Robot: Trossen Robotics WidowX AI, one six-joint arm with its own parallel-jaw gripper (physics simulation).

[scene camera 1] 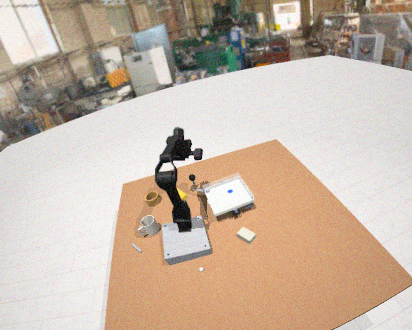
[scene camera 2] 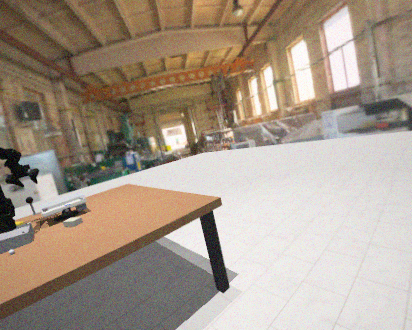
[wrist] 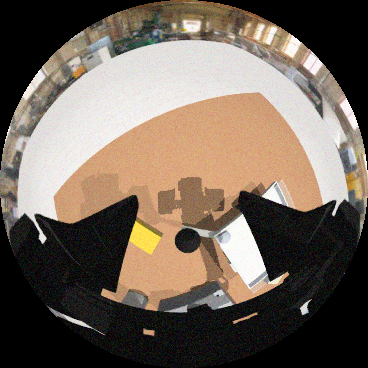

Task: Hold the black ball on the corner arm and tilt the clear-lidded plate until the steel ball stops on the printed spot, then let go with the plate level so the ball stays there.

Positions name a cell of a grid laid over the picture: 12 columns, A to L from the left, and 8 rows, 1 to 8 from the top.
My gripper (wrist: G5) is open, holding nothing. Also in view: a white clear-lidded plate (scene camera 1: G5).
The white clear-lidded plate also shows in scene camera 2 (scene camera 2: C5) and in the wrist view (wrist: H6).
